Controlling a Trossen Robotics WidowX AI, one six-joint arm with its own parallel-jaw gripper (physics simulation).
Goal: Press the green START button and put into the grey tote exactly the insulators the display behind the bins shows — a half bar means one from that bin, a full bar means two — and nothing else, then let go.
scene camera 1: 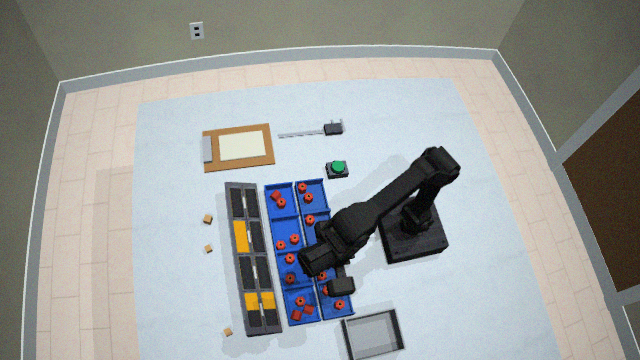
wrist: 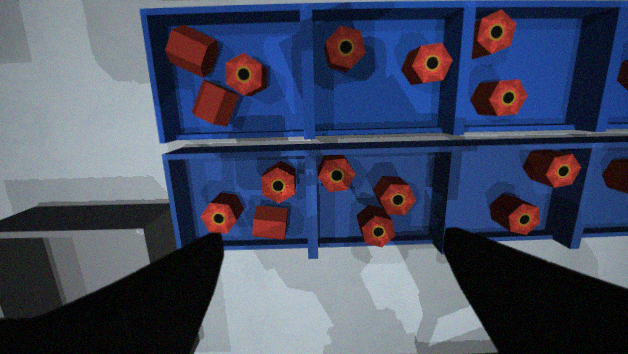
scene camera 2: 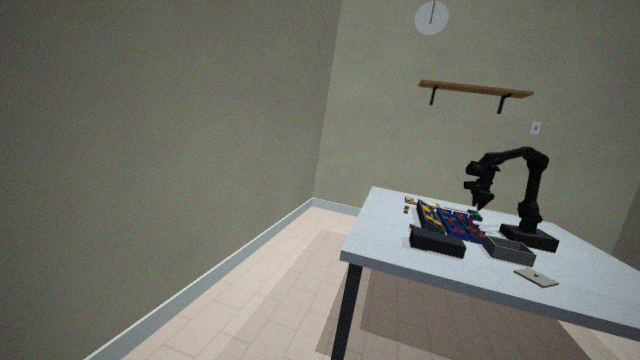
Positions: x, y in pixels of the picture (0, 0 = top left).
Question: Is my gripper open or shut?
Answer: Open.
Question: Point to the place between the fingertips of my gripper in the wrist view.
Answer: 334, 241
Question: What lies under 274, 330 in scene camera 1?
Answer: A display strip.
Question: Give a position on a grey tote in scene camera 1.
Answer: At 382, 327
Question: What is my gripper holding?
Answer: Nothing.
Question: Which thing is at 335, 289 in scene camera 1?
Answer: My gripper.
